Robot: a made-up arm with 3 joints. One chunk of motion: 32 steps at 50 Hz.
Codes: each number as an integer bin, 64 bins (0 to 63) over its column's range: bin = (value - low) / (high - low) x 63, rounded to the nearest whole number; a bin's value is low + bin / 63 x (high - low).
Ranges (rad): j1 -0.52..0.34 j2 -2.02..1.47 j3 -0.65..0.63
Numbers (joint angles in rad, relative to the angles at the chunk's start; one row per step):
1: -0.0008 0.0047 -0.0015
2: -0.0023 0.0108 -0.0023
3: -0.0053 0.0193 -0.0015
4: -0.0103 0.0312 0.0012
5: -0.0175 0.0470 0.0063
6: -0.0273 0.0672 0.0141
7: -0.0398 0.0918 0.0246
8: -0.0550 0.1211 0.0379
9: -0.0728 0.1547 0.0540
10: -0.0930 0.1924 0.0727
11: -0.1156 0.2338 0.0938
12: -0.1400 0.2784 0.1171
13: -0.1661 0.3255 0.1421
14: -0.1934 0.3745 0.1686
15: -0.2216 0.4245 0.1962
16: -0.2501 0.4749 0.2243
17: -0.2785 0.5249 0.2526
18: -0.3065 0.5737 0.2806
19: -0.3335 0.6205 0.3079
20: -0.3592 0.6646 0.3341
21: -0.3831 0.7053 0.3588
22: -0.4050 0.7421 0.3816
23: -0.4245 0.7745 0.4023
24: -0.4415 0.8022 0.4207
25: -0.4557 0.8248 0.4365
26: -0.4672 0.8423 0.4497
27: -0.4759 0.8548 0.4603
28: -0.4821 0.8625 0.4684
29: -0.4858 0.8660 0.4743
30: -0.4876 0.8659 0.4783
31: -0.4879 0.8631 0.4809
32: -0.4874 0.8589 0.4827
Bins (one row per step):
1: 38 37 32
2: 38 37 32
3: 38 37 32
4: 37 37 32
5: 37 37 32
6: 36 38 33
7: 35 38 33
8: 34 39 34
9: 33 39 35
10: 31 40 36
11: 30 41 37
12: 28 41 38
13: 26 42 39
14: 24 43 40
15: 22 44 42
16: 20 45 43
17: 18 46 44
18: 16 47 46
19: 14 48 47
20: 12 48 48
21: 10 49 50
22: 8 50 51
23: 7 50 52
24: 6 51 53
25: 5 51 53
26: 4 52 54
27: 3 52 55
28: 3 52 55
29: 3 52 55
30: 2 52 56
31: 2 52 56
32: 2 52 56

